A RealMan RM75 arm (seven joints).
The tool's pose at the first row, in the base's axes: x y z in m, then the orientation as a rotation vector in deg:
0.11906, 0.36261, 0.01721, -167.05, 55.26, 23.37
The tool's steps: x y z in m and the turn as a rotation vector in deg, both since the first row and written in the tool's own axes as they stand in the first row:
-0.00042, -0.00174, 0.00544, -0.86, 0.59, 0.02
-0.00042, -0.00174, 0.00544, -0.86, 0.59, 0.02
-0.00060, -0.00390, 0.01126, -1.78, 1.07, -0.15
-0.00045, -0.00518, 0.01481, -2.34, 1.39, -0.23
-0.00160, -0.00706, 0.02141, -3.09, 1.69, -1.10
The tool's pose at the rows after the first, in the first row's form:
0.11849, 0.36492, 0.01200, -168.10, 55.43, 23.05
0.11849, 0.36492, 0.01200, -168.10, 55.43, 23.05
0.11827, 0.36748, 0.00635, -169.21, 55.31, 22.91
0.11831, 0.36886, 0.00283, 169.70, -55.20, -22.76
0.11699, 0.37186, -0.00331, 169.53, -53.56, -22.56

